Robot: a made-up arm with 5 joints.
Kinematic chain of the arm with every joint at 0, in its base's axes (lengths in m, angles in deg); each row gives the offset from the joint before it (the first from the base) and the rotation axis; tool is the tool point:
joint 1: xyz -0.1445 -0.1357 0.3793 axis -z
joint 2: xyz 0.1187 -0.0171 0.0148 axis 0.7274 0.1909 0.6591
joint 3: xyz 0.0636 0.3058 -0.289 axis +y
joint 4: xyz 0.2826 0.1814 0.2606 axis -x
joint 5: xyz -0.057 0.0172 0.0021 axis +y
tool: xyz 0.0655 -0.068 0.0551
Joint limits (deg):
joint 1: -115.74..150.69
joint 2: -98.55..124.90
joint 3: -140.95..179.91
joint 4: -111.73..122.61
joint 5: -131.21..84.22
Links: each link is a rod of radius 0.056 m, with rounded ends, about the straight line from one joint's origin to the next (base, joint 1, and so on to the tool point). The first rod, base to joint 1, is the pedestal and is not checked.
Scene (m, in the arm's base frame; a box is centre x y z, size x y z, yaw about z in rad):
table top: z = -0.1
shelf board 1: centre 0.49 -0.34 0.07 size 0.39 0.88 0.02 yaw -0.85
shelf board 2: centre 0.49 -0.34 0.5 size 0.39 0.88 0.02 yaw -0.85
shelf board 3: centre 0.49 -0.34 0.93 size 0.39 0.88 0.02 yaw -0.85
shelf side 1: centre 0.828 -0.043 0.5 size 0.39 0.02 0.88 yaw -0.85
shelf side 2: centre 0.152 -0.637 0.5 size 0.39 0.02 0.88 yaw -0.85
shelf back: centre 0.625 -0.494 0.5 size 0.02 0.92 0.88 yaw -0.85
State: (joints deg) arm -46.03 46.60 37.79 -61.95 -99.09
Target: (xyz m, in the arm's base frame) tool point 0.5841 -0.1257 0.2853
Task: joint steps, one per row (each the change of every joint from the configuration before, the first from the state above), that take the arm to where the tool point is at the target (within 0.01 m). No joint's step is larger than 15 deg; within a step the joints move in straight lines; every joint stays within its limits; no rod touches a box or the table.
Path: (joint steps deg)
1: 14.14 -3.26 1.94 9.43 5.95
2: 14.13 -3.27 1.94 9.44 5.96
3: 14.14 -3.26 1.95 9.43 5.95
4: 14.13 -3.26 1.94 9.43 5.96
5: 14.14 -3.27 1.94 9.43 5.95
6: 14.14 -3.26 1.94 9.44 5.96
7: 14.13 -3.26 1.94 9.43 5.95

